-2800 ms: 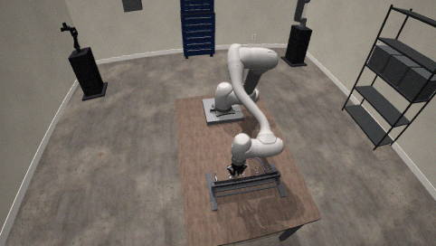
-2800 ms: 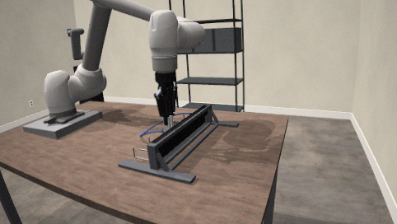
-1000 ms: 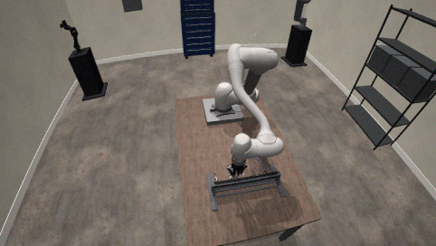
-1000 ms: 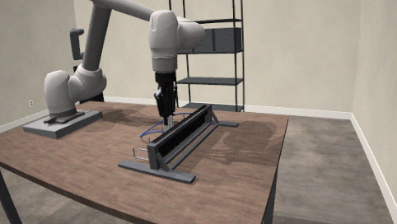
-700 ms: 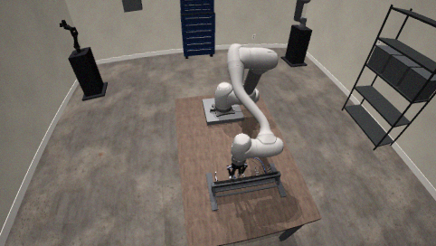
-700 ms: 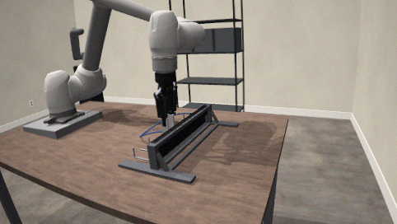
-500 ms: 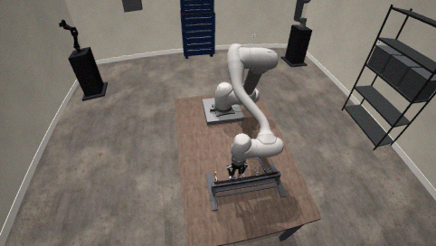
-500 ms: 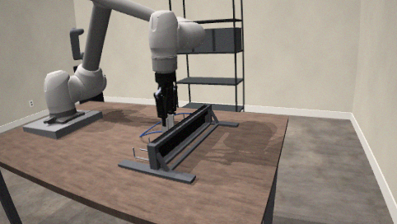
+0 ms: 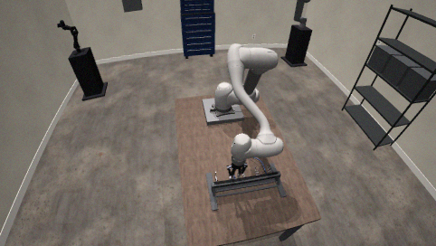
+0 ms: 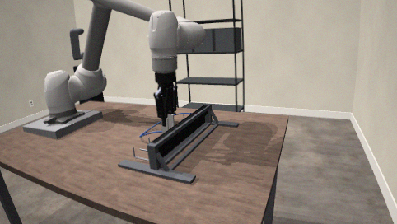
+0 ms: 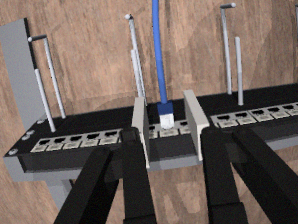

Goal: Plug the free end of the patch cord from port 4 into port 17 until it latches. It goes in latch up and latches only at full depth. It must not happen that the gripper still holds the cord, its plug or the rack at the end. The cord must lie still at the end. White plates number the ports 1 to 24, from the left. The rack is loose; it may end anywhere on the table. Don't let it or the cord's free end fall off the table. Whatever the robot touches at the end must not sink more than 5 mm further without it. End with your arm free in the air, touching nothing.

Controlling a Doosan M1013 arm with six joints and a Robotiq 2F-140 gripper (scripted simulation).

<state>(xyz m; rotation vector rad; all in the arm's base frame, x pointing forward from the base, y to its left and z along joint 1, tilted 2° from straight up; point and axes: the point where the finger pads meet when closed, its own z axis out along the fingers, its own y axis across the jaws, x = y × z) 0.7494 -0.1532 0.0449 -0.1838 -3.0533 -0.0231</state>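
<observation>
The plug lies 3 cm below my hand and 1 cm ahead of it.
</observation>
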